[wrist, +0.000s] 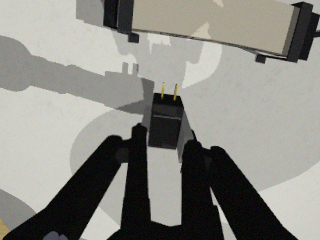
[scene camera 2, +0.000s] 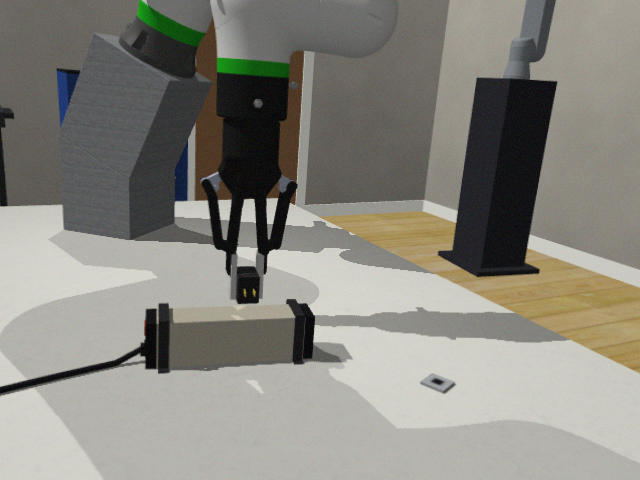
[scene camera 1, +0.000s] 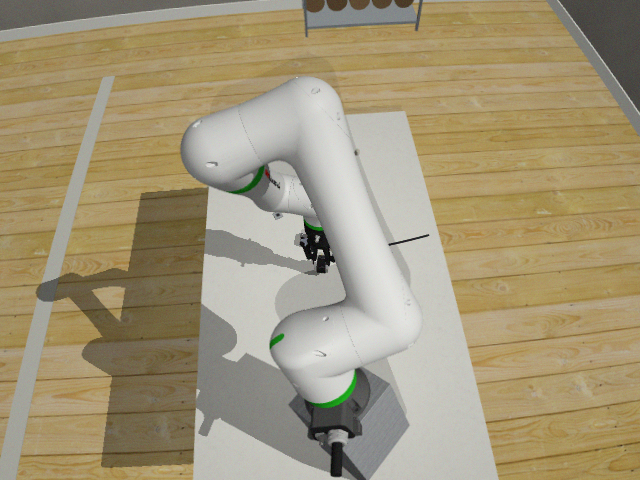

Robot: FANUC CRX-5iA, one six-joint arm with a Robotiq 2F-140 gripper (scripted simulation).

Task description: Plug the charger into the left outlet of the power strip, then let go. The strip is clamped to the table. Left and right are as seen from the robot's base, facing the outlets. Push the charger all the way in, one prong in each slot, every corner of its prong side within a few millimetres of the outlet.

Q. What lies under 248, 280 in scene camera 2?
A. A black charger.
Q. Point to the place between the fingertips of the gripper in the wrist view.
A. At 163, 118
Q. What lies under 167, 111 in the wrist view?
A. A black charger.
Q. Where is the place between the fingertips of the gripper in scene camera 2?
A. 245, 295
